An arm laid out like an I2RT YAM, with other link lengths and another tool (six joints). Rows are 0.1 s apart.
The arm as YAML. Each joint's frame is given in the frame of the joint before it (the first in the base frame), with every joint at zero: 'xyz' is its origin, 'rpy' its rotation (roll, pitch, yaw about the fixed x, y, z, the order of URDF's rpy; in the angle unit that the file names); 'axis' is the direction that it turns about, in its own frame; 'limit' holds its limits. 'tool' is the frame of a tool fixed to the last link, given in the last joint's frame.
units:
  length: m
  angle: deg
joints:
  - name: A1
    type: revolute
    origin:
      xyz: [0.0, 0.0, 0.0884]
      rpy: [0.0, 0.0, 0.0]
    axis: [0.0, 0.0, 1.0]
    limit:
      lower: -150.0
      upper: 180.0
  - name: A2
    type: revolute
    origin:
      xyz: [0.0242, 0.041, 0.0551]
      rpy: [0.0, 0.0, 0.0]
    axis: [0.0, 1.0, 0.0]
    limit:
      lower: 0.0
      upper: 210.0
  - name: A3
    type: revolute
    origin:
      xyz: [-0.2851, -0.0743, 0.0]
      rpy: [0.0, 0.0, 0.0]
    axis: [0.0, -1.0, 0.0]
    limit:
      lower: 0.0
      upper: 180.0
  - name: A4
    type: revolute
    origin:
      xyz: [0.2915, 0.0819, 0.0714]
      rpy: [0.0, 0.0, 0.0]
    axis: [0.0, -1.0, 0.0]
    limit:
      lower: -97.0
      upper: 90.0
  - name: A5
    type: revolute
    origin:
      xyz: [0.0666, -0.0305, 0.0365]
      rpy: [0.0, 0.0, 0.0]
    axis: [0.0, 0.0, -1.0]
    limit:
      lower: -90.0
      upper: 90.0
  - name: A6
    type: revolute
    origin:
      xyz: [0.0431, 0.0, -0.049]
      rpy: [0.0, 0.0, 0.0]
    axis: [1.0, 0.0, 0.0]
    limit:
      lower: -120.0
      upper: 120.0
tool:
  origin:
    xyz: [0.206, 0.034, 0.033]
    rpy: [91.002, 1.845, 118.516]
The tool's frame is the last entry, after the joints.
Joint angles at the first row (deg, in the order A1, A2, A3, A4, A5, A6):
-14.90 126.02 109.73 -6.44 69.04 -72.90
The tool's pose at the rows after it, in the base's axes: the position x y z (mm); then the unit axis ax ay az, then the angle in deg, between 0 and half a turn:
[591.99 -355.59 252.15 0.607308 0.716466 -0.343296 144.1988]
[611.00 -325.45 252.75 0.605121 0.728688 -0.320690 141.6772]
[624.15 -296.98 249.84 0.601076 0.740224 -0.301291 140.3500]
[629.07 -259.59 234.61 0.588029 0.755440 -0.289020 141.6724]
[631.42 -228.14 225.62 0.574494 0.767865 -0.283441 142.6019]
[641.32 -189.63 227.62 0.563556 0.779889 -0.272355 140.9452]
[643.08 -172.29 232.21 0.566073 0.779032 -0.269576 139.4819]
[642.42 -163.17 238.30 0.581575 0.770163 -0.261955 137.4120]
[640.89 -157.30 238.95 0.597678 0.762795 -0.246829 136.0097]
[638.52 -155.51 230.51 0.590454 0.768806 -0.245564 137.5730]
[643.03 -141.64 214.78 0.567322 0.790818 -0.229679 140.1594]
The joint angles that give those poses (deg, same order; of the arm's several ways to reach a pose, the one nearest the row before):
-14.42 126.02 109.73 -6.44 67.94 -71.92
-11.57 126.04 109.73 -6.63 67.79 -68.93
-8.99 126.04 109.73 -8.21 67.75 -65.67
-5.65 126.13 109.71 -14.46 68.25 -60.31
-2.77 126.13 109.73 -19.00 68.79 -56.82
0.91 126.12 109.73 -19.55 69.87 -54.96
2.79 126.12 109.73 -19.55 71.53 -53.50
3.97 126.12 109.73 -19.55 73.43 -50.59
4.64 126.13 109.73 -21.26 74.19 -46.00
4.62 126.13 109.73 -24.12 73.10 -44.53
5.13 126.12 109.73 -27.00 69.45 -43.88

